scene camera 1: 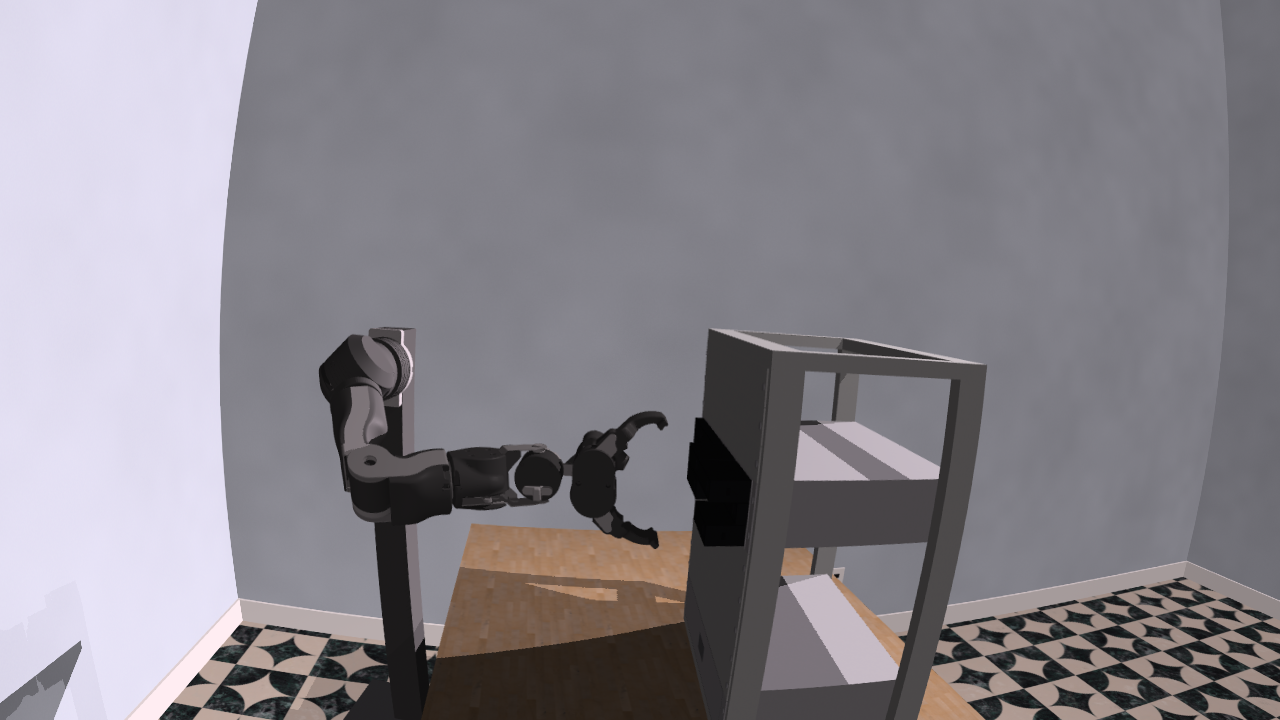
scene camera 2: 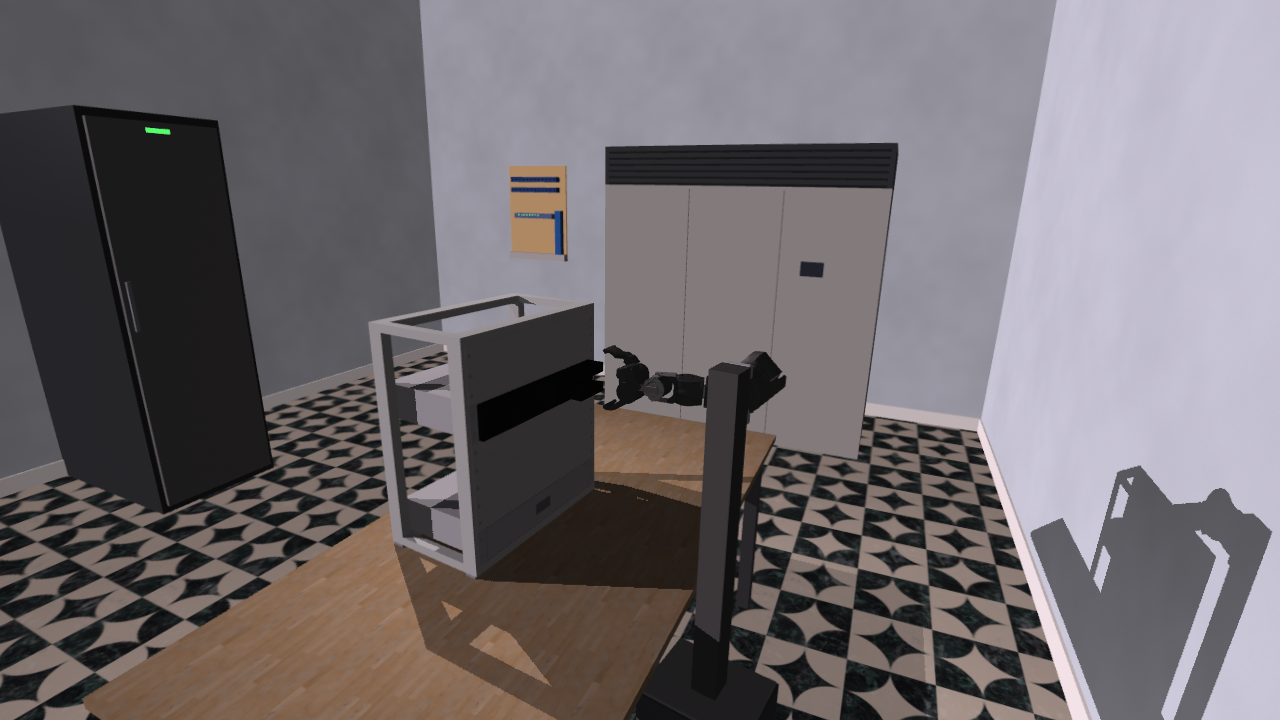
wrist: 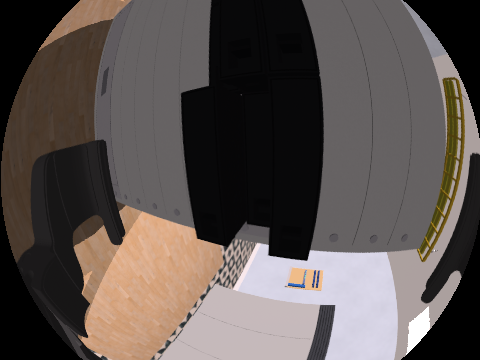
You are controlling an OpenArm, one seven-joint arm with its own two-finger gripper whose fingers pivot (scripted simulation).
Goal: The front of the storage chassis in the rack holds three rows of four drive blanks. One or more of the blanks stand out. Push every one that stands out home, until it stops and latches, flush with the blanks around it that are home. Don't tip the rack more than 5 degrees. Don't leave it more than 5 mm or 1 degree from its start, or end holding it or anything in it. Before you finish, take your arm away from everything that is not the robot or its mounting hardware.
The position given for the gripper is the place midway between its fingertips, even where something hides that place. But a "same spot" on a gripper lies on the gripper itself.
Labels:
The gripper shows in scene camera 1, in scene camera 2 and in the wrist view (256, 225). The same spot on the gripper: (scene camera 2: 629, 358) is (scene camera 1: 611, 428).

